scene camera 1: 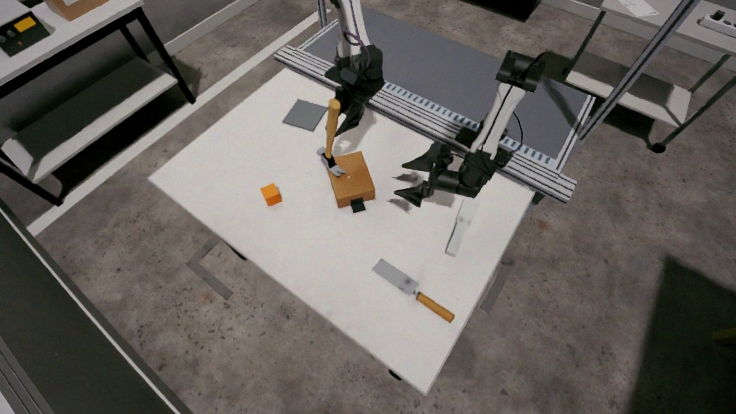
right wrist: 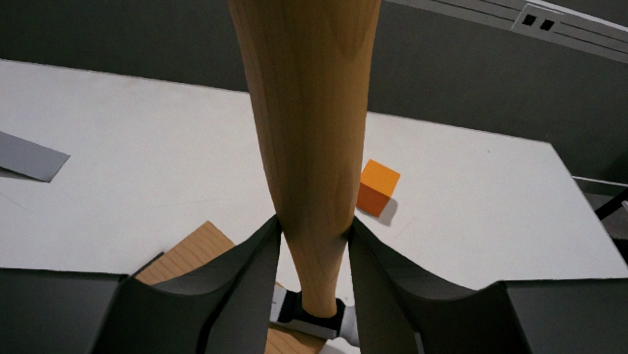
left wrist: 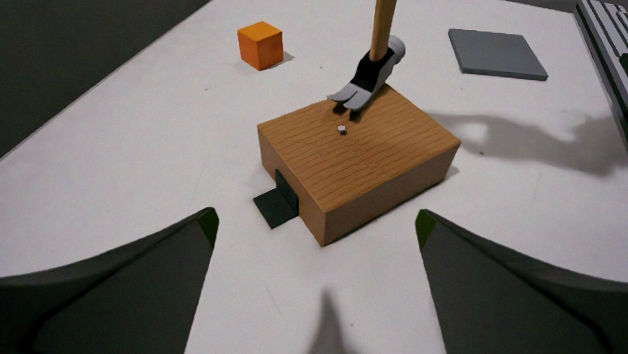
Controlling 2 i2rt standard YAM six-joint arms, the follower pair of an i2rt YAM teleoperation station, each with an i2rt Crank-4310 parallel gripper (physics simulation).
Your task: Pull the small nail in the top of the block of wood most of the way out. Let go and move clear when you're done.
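Places are measured from the left arm's base along level axes (x ahead, y left, z up), in centimetres.
Pixels of known places: left gripper, fingertip midpoint: [scene camera 1: 397, 178] [left wrist: 316, 213]; right gripper, fingertip midpoint: [scene camera 1: 330, 132] [right wrist: 314, 220].
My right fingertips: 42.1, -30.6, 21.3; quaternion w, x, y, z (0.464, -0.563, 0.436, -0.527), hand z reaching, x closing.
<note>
Ahead of a thing's pixels: the offset from my right fingertips to its middle, as dx, dy, dz. "*": to the spot under its first point.
The wood block {-1.1, +5.0, -18.8} [scene camera 1: 360, 186] [left wrist: 390, 145] [right wrist: 192, 250] lies flat. The small nail {+0.4, +5.9, -16.6} [scene camera 1: 348, 177] [left wrist: 341, 130] shows as a pale head standing slightly above its top; it does not show in the right wrist view. My right gripper [scene camera 1: 337, 131] [right wrist: 314, 220] is shut on the wooden handle of a claw hammer {+0.0, +1.2, -2.3} [scene camera 1: 332, 123] [left wrist: 382, 25] [right wrist: 310, 125], held handle up. The hammer's claws are over the block's top, tips pointing toward the nail and a small gap short of it. My left gripper [scene camera 1: 400, 179] [left wrist: 316, 213] is open and empty, to the right of the block in the scene view.
A black bracket {* +3.6, +12.5, -21.2} [scene camera 1: 358, 205] [left wrist: 275, 205] stands at the block's end. An orange cube {+19.2, -10.4, -19.2} [scene camera 1: 271, 194] [left wrist: 260, 45] [right wrist: 377, 187], a grey plate {-13.2, -28.8, -21.0} [scene camera 1: 305, 114] [left wrist: 497, 55], a wood-handled flat blade {+14.8, +41.6, -20.2} [scene camera 1: 396, 277] [right wrist: 30, 157] and a pale bar {-11.2, +41.1, -20.6} [scene camera 1: 454, 237] lie on the table.
</note>
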